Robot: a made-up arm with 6 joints.
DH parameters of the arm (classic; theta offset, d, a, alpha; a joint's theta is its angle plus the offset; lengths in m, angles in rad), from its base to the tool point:
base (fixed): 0 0 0.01 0
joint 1: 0 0.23 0 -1.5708
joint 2: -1.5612 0 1.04 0
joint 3: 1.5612 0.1 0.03 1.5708
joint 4: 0 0.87 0 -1.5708
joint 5: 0 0.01 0 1.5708
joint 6: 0 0 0.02 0
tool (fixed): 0 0.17 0 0
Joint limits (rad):
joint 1: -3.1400..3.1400
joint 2: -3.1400..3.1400
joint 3: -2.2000..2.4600
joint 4: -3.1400..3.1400
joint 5: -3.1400..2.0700
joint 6: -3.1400..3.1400
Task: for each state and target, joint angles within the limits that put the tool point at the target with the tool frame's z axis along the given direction. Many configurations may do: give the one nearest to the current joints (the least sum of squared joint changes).
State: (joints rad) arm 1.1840 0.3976 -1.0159 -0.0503 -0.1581 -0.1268
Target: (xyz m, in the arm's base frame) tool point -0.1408 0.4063 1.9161 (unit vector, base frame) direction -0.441 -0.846 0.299
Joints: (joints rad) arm 1.5214 0.7392 -0.9707 -0.4751 -1.0587 -0.0867
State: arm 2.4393 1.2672 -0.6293 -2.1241 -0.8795 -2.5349
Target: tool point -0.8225 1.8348 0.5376 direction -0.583 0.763 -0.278
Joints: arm 1.9194 1.4807 -0.2777 -2.6877 -0.7147 -2.5256
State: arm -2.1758 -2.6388 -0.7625 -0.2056 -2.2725 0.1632
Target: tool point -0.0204 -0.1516 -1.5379 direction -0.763 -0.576 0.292
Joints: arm -2.3007 -2.8201 -0.7129 0.1864 -1.4827 -0.0167
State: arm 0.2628 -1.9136 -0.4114 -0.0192 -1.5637 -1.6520
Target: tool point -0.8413 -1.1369 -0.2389 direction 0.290 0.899 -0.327
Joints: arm 1.0186 -1.3380 -1.1340 -0.2389 -1.8894 -1.6786
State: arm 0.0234 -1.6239 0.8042 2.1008 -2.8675 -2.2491
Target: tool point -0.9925 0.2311 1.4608 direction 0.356 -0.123 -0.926
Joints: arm -0.1306 -1.0311 0.7723 2.5783 -2.9995 -2.2110
